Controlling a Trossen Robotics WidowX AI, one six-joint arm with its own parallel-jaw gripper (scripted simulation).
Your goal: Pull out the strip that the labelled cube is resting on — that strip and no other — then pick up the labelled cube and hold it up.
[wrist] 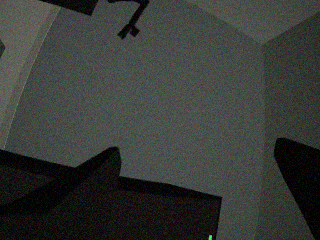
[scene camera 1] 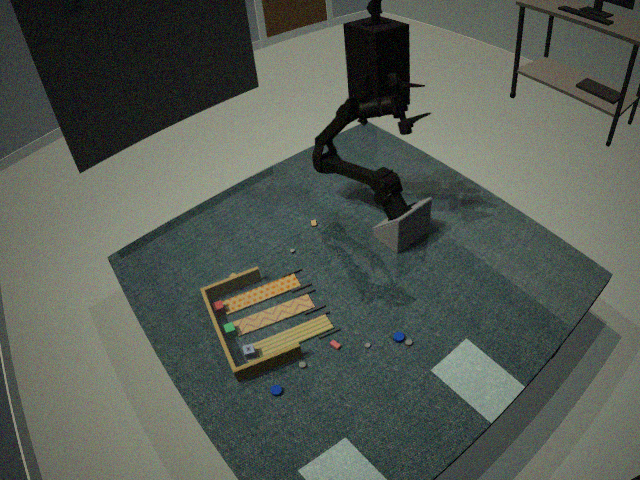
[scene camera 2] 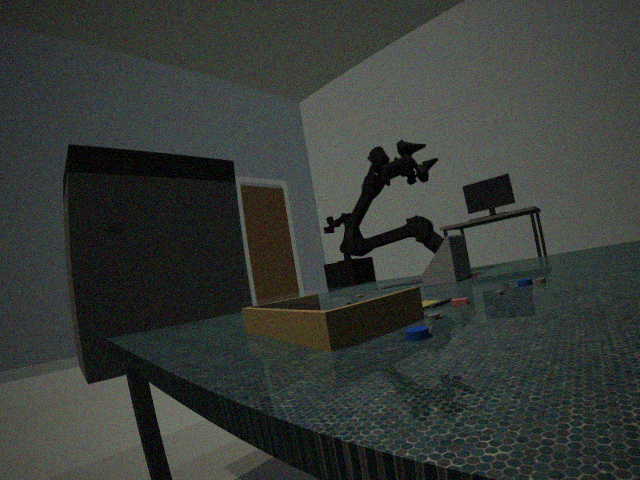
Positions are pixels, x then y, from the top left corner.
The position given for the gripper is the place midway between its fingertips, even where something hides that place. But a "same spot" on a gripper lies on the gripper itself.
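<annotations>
You'd see the gripper in the wrist view (199, 151), and scene camera 1 and scene camera 2 show it as well. On the gripper, (scene camera 1: 395, 105) and (scene camera 2: 409, 157) are the same spot.
</annotations>
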